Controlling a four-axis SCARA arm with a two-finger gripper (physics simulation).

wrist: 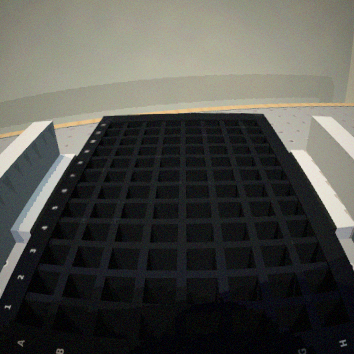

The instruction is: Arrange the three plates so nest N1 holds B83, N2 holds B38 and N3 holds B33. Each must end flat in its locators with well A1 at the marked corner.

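Places are measured from the arm's base along level axes (x ahead, y left, z up), in centimetres.
Pixels of known places: gripper, between the fingertips: [181, 138].
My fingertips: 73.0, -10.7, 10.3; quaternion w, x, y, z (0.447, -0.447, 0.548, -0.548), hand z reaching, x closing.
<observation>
For each thing: its top centre in the pictures, then the offset to it from my fingertips, as dx, dy, dz. "pt": a spot on its surface instead. Level surfaces: height alone.
- black well plate, centre of its top: [182, 181] -2.2, +0.5, -0.4
- light grey perforated deck, height of its surface: dz -9.0
- thin orange-yellow edge, a spot on its surface: [305, 106] pt +26.3, -24.7, -8.9
A black well plate [183, 210] fills the middle of the wrist view, with square wells, row letters A, B, G and H along the near edge and column numbers up the left side. Well A1 is at the near left corner. My gripper [181, 138] is shut on this plate, with one pale finger against its left side and the other against its right side. The plate looks level between the fingers. Its barcode or name does not show, so I cannot tell which plate it is. The nests and the other plates do not show.
A light grey perforated deck [303, 131] shows beyond and beside the plate. A thin orange-yellow edge [305, 106] runs along its far side. Behind it is a plain grey-beige wall or floor [175, 40] with a darker band.
</observation>
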